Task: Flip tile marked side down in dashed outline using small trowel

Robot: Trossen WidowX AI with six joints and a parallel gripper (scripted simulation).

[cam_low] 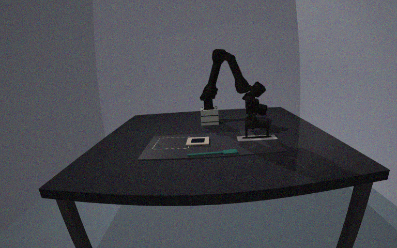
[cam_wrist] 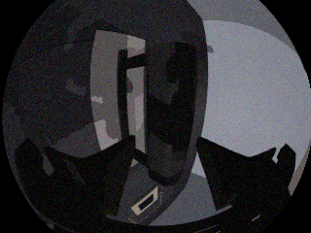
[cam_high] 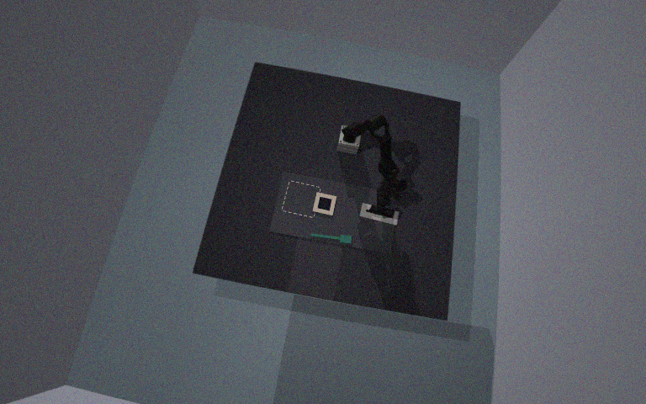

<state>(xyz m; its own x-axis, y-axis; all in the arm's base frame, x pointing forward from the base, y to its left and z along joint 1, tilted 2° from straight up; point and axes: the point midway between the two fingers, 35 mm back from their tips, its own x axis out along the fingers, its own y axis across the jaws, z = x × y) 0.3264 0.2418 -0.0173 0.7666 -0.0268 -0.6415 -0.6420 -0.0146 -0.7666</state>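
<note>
Now: gripper tip 50 mm short of the grey mat, 210 mm to the left of it and 90 mm above it. From my gripper tip the other things lie so: tile: 20 mm ahead, 280 mm to the right, 60 mm below; green trowel: 180 mm ahead, 180 mm to the right, 60 mm below.
</note>
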